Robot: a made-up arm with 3 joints. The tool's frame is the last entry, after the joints.
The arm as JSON. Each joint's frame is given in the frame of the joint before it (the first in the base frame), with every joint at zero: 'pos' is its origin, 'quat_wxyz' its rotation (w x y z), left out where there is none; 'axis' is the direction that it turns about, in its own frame. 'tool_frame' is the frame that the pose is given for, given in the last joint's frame.
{
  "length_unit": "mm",
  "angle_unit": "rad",
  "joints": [
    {
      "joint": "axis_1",
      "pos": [
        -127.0,
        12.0,
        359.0
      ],
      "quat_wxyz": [
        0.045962,
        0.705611,
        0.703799,
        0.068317
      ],
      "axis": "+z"
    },
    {
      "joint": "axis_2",
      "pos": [
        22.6,
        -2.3,
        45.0
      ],
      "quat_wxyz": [
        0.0,
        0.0,
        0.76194,
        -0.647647
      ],
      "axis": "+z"
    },
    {
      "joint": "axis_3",
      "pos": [
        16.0,
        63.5,
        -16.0
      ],
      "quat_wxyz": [
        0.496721,
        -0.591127,
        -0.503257,
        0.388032
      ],
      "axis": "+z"
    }
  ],
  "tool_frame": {
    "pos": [
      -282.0,
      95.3,
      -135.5
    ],
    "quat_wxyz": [
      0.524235,
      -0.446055,
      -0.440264,
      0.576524
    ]
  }
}
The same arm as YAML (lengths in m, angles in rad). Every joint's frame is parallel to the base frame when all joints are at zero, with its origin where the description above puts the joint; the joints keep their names.
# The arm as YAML. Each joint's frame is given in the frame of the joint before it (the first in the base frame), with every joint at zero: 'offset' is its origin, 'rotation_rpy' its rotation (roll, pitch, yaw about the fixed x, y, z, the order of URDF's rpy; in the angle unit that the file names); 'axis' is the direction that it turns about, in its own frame. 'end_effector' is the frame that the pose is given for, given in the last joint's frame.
length_unit: m
angle_unit: rad
chain:
  - id: axis_1
    offset: [-0.127, 0.012, 0.359]
    rotation_rpy: [0.0, 0.0, 0.0]
    axis: [0.161107, 0.031301, -0.986441]
  - id: axis_2
    offset: [0.005, 0.024, -0.044]
    rotation_rpy: [0.0, 0.0, 0.0]
    axis: "-x"
  - id: axis_3
    offset: [0.016, -0.018, 0.063]
    rotation_rpy: [0.0, 0.0, 0.0]
    axis: [0.205398, 0.951989, 0.226997]
end_effector:
  offset: [0.077, -0.086, -0.306]
  rotation_rpy: [-2.6991, 0.0697, -0.2505]

